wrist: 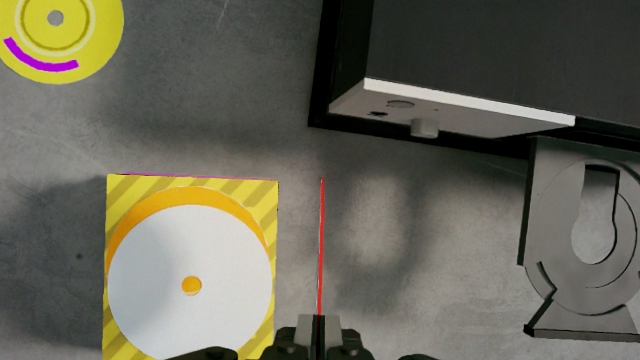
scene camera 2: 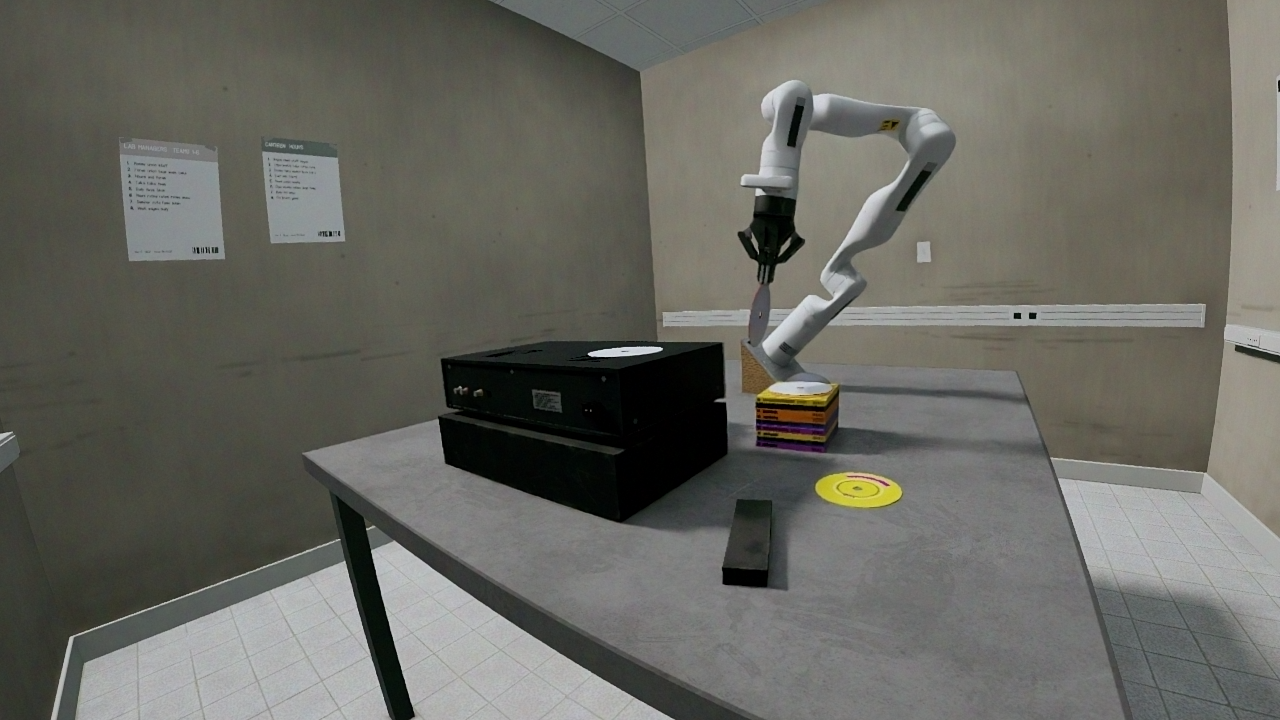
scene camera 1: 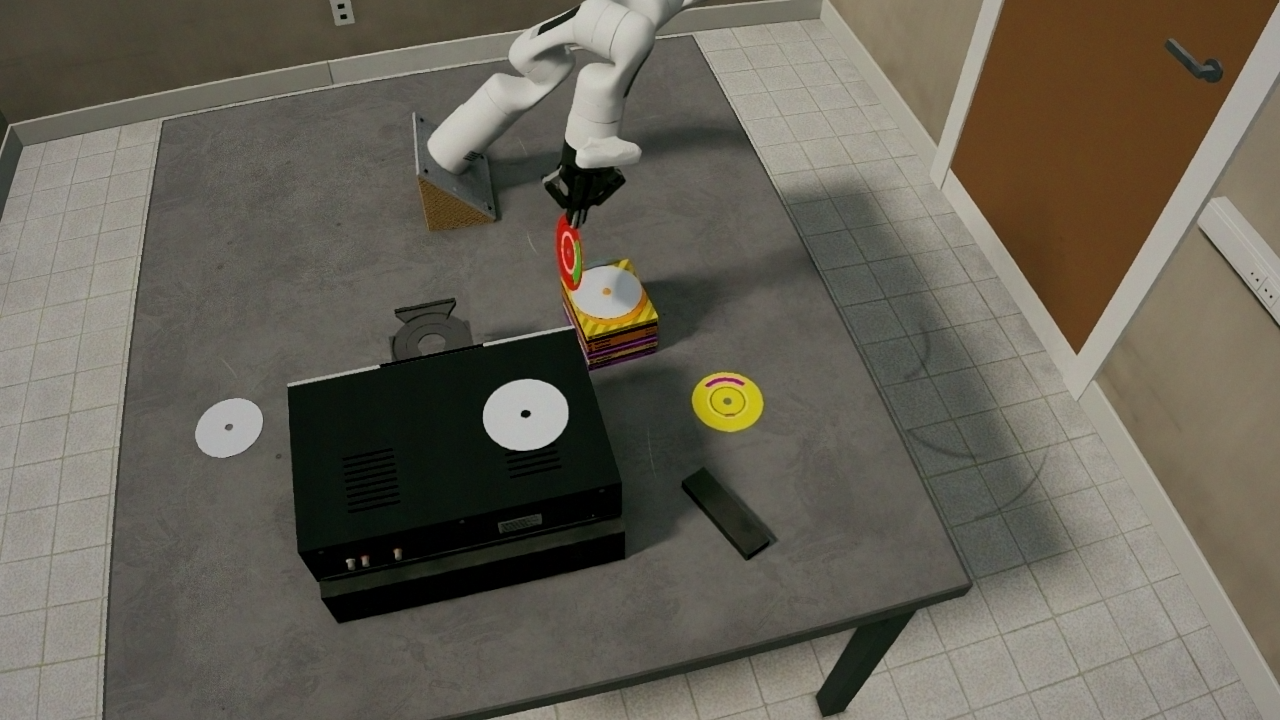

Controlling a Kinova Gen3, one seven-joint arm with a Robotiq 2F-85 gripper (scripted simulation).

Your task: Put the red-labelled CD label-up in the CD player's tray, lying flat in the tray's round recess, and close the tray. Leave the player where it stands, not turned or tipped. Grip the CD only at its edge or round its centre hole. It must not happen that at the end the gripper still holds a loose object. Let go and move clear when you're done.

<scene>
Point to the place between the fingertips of my gripper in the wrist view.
At 318,341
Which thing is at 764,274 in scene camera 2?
My gripper.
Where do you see a black CD player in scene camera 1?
At 394,458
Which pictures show the black bar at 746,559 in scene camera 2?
Scene camera 2 and scene camera 1 only.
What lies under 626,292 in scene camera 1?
A white disc.
</scene>
